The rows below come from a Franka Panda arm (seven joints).
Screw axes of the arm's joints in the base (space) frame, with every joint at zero. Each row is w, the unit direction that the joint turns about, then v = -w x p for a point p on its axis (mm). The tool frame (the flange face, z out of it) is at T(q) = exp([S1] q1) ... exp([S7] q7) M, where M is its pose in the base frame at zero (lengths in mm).
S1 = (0, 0, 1, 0, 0, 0)
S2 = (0, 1, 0, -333, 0, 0)
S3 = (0, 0, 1, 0, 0, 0)
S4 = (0, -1, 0, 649, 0, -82.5)
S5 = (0, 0, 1, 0, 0, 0)
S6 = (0, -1, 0, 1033, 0, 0)
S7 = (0, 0, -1, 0, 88, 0)
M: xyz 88 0 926 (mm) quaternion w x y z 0 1 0 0
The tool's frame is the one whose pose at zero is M.
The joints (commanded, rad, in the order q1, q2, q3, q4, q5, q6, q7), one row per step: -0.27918, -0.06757, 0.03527, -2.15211, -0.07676, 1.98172, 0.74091; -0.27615, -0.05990, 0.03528, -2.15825, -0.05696, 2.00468, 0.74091; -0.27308, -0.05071, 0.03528, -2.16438, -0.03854, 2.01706, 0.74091; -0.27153, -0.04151, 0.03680, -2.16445, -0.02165, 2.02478, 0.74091; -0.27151, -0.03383, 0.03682, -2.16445, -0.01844, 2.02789, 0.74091; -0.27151, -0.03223, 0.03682, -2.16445, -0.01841, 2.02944, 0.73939
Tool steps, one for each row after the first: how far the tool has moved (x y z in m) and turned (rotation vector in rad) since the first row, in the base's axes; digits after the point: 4 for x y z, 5 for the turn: 0.0025, 0.0024, -0.0050, 0.01548, -0.01323, -0.00544; 0.0038, 0.0049, -0.0116, 0.03214, -0.01429, -0.01135; 0.0059, 0.0070, -0.0158, 0.04686, -0.01626, -0.01693; 0.0068, 0.0070, -0.0195, 0.05084, -0.01254, -0.01865; 0.0071, 0.0069, -0.0202, 0.05111, -0.01248, -0.01713
